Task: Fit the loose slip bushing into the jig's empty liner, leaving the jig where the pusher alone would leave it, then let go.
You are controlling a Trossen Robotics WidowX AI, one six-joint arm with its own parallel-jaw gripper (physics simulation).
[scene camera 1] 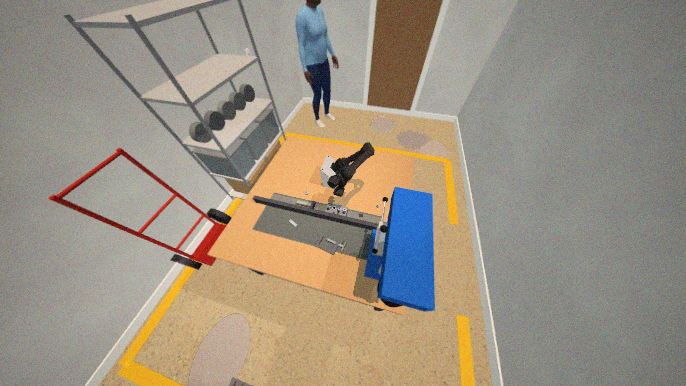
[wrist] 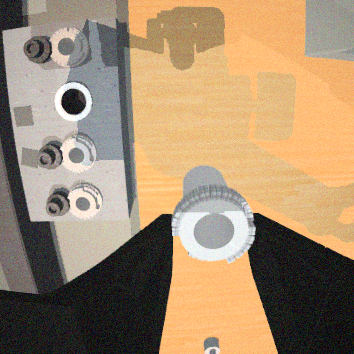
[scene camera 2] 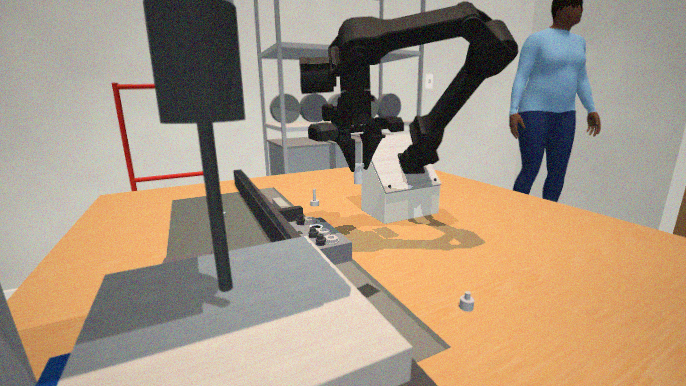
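Observation:
My gripper (scene camera 1: 339, 193) (scene camera 2: 358, 167) (wrist: 209, 224) is shut on the pale grey slip bushing (scene camera 2: 358, 175) (wrist: 211, 253), which hangs upright, knurled head up, above the table beside the jig. The grey jig block (scene camera 1: 336, 208) (scene camera 2: 341, 250) (wrist: 102, 122) lies along the dark rail (scene camera 1: 280, 203) (scene camera 2: 260, 206). In the wrist view the empty liner (wrist: 58, 102) is a white ring around a black hole, up and left of the held bushing. Three filled bushings with dark screws beside them also show on the jig. A small dark block (scene camera 2: 294, 212) stands near the jig's far end.
Two small pale pins (scene camera 2: 314, 201) (scene camera 2: 466, 303) stand on the table (scene camera 2: 550, 280). The arm's white base box (scene camera 2: 372, 202) is behind the gripper. A pale slab (scene camera 2: 260, 330) with a black post (scene camera 2: 215, 210) stands in front. A blue body (scene camera 1: 411, 245) overhangs the table's right side.

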